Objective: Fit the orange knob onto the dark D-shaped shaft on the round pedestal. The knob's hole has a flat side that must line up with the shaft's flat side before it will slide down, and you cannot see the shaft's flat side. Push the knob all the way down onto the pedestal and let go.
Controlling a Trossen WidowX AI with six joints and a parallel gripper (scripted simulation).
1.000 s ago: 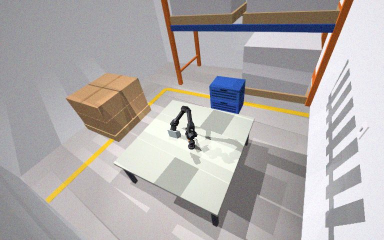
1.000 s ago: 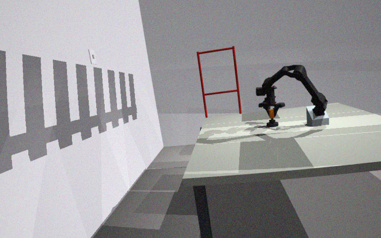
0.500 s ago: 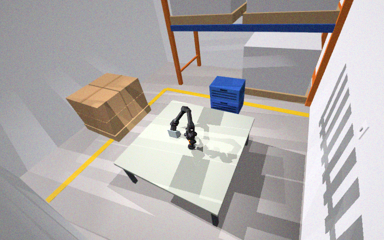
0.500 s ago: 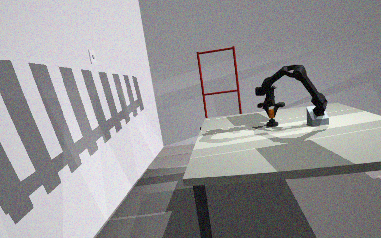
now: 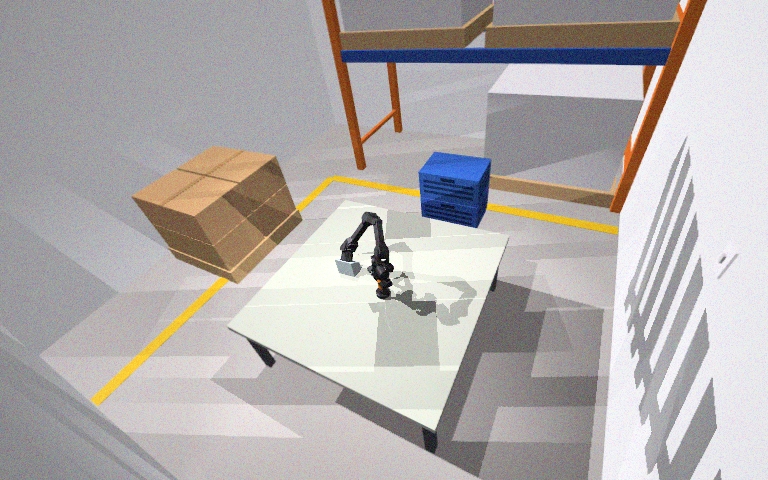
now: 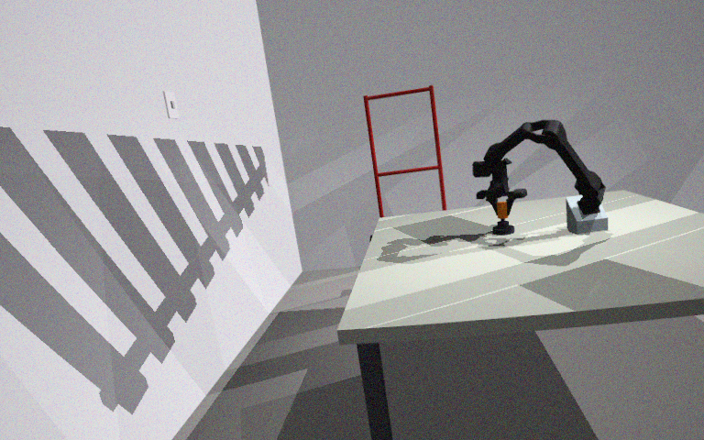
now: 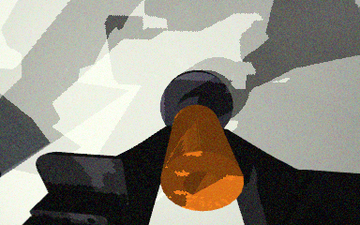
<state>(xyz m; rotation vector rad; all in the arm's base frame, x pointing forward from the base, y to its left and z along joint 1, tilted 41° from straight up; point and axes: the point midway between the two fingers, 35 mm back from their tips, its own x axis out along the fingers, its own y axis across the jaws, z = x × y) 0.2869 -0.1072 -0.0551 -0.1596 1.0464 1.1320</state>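
The orange knob is 20 mm above my gripper tip. Round my gripper tip: round pedestal 40 mm below.
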